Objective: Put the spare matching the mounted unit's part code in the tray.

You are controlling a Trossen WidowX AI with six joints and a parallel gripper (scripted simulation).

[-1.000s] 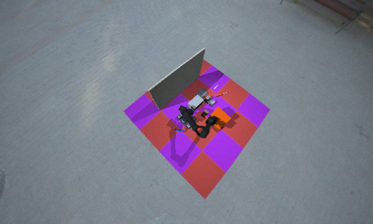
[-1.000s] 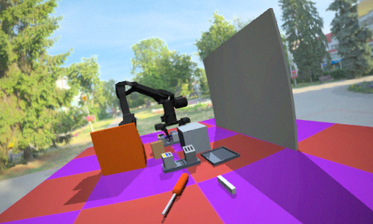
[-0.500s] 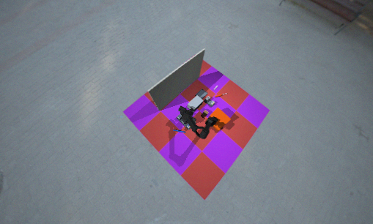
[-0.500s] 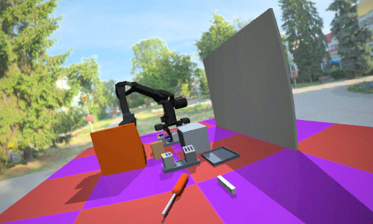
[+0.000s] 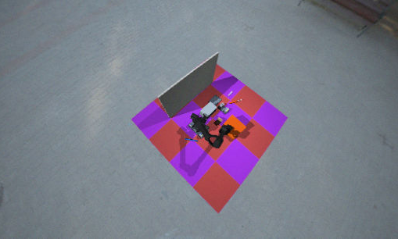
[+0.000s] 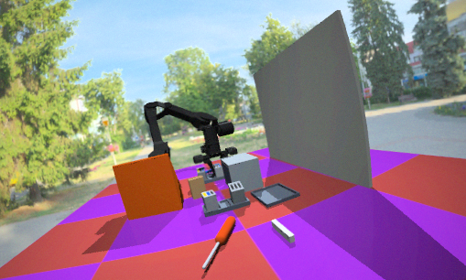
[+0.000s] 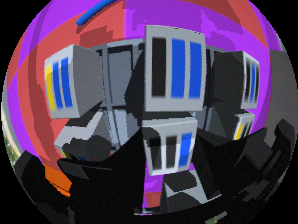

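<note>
Right now my gripper tip is 70 mm short of the grey tray, 370 mm to the left of it and 10 mm above it. Also, from my gripper tip: grey spare block 20 mm above; grey box 40 mm ahead, 180 mm to the right, 30 mm above; brown block 120 mm behind, 180 mm to the right, 20 mm above.
</note>
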